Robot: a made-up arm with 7 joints.
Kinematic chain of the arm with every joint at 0, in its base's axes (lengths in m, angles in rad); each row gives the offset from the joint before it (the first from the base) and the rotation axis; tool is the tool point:
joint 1: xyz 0 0.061 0 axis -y
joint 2: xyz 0 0.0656 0 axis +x
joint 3: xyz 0 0 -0.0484 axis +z
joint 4: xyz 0 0 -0.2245 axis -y
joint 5: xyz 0 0 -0.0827 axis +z
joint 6: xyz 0 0 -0.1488 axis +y
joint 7: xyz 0 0 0 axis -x
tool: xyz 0 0 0
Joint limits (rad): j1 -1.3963..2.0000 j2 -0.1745..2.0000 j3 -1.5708..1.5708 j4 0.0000..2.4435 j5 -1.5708..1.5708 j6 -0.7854..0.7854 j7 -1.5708..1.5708
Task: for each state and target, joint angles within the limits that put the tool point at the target. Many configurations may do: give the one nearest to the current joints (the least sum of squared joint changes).
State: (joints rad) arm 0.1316 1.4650 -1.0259 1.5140 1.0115 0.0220 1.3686
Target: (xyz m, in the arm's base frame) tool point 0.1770 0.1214 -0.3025
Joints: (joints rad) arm 0.2486 0.6575 -1.1374 1.6120 1.0115 0.0220 1.3686
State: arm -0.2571 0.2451 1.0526 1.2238 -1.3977 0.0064 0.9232
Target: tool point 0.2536 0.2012 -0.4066
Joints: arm 0.3928 -0.0417 0.8754 0.5588 -1.3977 0.0064 0.9232
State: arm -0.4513 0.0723 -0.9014 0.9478 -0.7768 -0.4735 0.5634
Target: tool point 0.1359 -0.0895 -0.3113
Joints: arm -0.0571 -0.1699 -0.8118 1.2983 -0.7768 -0.4735 0.5634
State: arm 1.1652 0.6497 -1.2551 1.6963 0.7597 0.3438 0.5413
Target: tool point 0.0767 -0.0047 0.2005
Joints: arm 2.0000 -0.0084 -0.7128 2.1088 0.7597 0.3438 0.5413
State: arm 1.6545 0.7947 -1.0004 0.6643 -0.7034 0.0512 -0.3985
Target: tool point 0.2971 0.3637 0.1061
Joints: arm 1.5314 1.2181 -1.0226 1.3500 -0.7034 0.0512 -0.3985
